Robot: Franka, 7 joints.
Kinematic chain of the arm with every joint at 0, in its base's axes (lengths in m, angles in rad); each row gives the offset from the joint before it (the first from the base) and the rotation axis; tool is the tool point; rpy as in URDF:
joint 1: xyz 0 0 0.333 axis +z
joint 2: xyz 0 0 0 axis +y
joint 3: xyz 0 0 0.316 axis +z
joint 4: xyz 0.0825 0 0 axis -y
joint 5: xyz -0.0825 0 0.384 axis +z
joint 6: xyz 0 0 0 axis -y
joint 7: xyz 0.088 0 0 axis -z
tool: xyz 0 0 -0.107 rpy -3.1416 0 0
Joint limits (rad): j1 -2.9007..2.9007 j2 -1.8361..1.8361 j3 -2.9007..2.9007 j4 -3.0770..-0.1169 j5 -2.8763..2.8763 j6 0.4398..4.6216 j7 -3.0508..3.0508
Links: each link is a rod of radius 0.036 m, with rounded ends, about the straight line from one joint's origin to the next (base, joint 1, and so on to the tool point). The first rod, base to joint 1, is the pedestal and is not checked.
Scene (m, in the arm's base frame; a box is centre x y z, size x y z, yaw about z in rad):
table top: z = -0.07
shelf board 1: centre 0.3 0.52 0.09 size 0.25 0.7 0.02 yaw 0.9
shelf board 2: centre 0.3 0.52 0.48 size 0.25 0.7 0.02 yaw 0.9
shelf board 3: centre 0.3 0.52 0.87 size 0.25 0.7 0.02 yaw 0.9
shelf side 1: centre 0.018 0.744 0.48 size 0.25 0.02 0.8 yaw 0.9
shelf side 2: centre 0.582 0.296 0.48 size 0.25 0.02 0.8 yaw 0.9
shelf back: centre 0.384 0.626 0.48 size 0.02 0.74 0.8 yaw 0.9
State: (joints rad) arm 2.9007 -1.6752 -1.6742 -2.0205 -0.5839 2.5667 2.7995
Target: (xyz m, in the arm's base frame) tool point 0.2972 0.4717 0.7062
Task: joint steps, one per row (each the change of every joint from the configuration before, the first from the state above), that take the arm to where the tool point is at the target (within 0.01 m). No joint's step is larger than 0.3 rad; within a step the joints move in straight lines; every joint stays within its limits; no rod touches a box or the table.
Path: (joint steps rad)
1: -0.1011 -0.0402 0.0168 -0.2641 0.0353 0.0011 0.0628
2: -0.1012 -0.0402 0.0167 -0.2642 0.0353 0.0010 0.0629
3: -0.1011 -0.0403 0.0168 -0.2641 0.0352 0.0011 0.0628
4: -0.1011 -0.0402 0.0168 -0.2641 0.0353 0.0010 0.0628
5: 0.0509 0.1011 0.2699 0.2411 -0.0600 0.0095 -0.0838
6: 0.0509 0.1012 0.2699 0.2411 -0.0600 0.0094 -0.0837
7: 0.0509 0.1011 0.2698 0.2411 -0.0600 0.0095 -0.0838
8: 0.1259 0.1270 -0.1378 0.2519 0.0121 0.0361 0.0000
9: 0.1259 0.1271 -0.1378 0.2520 0.0120 0.0362 0.0000

